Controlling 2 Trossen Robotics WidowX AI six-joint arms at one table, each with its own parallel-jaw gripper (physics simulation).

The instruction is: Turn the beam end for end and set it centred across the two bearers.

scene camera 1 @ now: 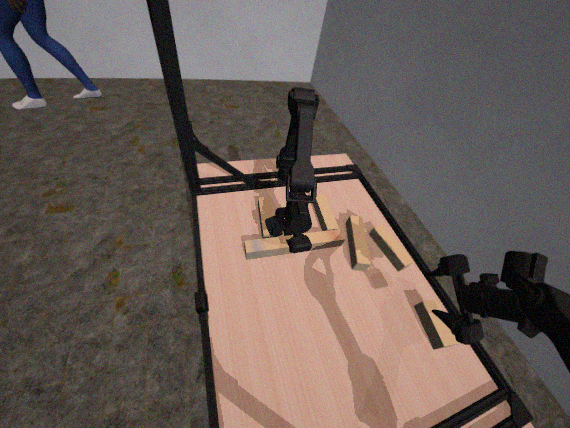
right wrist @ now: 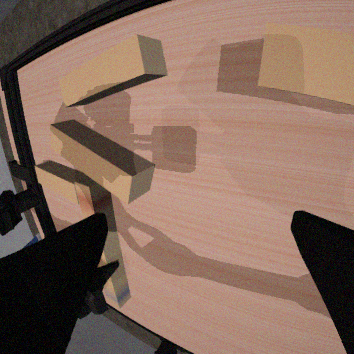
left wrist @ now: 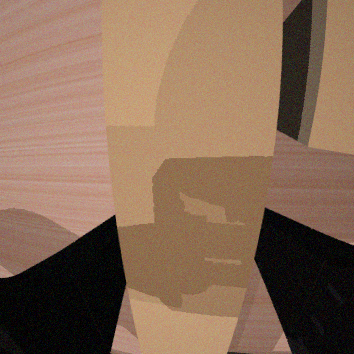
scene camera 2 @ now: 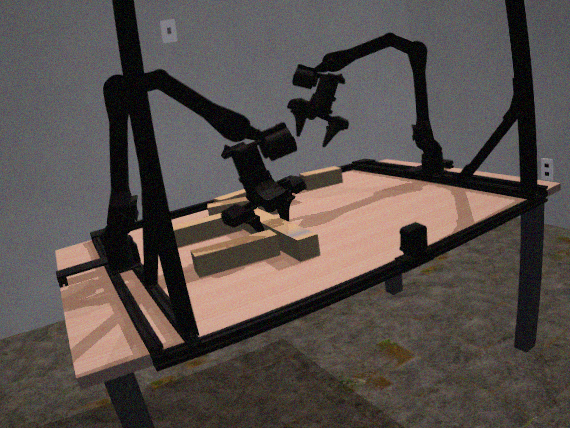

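Pixels of known places: left gripper, fingertip midpoint: [scene camera 1: 289, 246] [right wrist: 111, 256] [left wrist: 188, 214]; right gripper, fingertip midpoint: [scene camera 1: 429, 292] [right wrist: 201, 222] [scene camera 2: 311, 141]; left arm's base, origin of the base link: [scene camera 1: 284, 177] [right wrist: 33, 196] [scene camera 2: 124, 266]; right arm's base, origin of the base link: [scene camera 2: 433, 172].
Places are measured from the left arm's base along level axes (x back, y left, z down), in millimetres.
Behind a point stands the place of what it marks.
The beam [scene camera 1: 266, 247] {x -337, y -162, z -25 mm} [scene camera 2: 298, 239] {x -302, y -222, z -25 mm} [left wrist: 197, 105] {x -323, y -127, z -25 mm} is a long wooden bar with a coloured mark near each end. It lies across the ends of the two wooden bearers [scene camera 1: 264, 210] {x -187, y -133, z -25 mm} [scene camera 1: 327, 210] {x -228, y 100, z -25 mm} [scene camera 2: 232, 255] {x -194, y -150, z -8 mm} [scene camera 2: 198, 229] {x -203, y 75, z -11 mm}. My left gripper [scene camera 1: 288, 234] [scene camera 2: 262, 210] [left wrist: 188, 214] {x -331, y -79, z 6 mm} is down on the beam's middle and shut on it, one finger at each long side. My right gripper [scene camera 1: 458, 323] [scene camera 2: 314, 135] {x -615, y 191, z -136 mm} [right wrist: 201, 222] {x -615, y 191, z -136 mm} is open and empty, held high over the table's other end. In the right wrist view the beam [right wrist: 114, 246] {x -352, y -38, z 5 mm} shows past the left finger.
Two loose wooden blocks [scene camera 1: 357, 242] {x -384, y 145, z -31 mm} [scene camera 1: 389, 247] {x -424, y 259, z -23 mm} [right wrist: 102, 151] {x -406, y 175, z -19 mm} [right wrist: 109, 67] {x -448, y 285, z -25 mm} lie beside the bearers. A third block [scene camera 1: 432, 323] {x -679, y 243, z -25 mm} [scene camera 2: 321, 177] {x -668, y 244, z -12 mm} [right wrist: 309, 67] {x -657, y 266, z -28 mm} lies under the right gripper. A black frame [scene camera 1: 198, 255] {x -294, y -371, z 24 mm} rims the table, with a tall post [scene camera 1: 173, 98] {x -32, y -368, z -349 mm} at one corner.
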